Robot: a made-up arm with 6 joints.
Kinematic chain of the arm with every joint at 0, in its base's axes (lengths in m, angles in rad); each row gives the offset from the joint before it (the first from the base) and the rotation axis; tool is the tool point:
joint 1: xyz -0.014 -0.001 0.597 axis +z
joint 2: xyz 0.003 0.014 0 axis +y
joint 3: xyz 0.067 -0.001 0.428 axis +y
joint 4: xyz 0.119 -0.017 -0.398 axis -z
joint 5: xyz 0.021 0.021 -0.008 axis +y
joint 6: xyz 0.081 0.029 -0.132 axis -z
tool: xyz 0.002 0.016 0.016
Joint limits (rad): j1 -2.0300..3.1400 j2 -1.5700..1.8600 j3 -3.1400..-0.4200 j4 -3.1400..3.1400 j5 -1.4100..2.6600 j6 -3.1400..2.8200
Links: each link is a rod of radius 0.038 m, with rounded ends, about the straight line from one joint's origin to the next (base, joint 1, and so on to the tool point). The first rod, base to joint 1, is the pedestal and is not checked.
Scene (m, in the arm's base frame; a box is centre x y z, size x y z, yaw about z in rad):
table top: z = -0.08
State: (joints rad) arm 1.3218 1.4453 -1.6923 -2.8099 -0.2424 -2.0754
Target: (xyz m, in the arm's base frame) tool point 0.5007 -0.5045 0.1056
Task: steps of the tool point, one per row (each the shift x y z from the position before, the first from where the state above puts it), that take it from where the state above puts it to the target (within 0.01 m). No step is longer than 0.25 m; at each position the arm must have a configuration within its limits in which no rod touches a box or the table.
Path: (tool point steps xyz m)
1: 0.1649 -0.0476 -0.0028
2: 0.1484 -0.0982 -0.0013
3: 0.1164 -0.1428 -0.0001
4: 0.0710 -0.1767 0.0013
5: 0.0160 -0.1961 0.0027
6: -0.0441 -0.1981 0.0042
7: -0.1037 -0.1815 0.0055

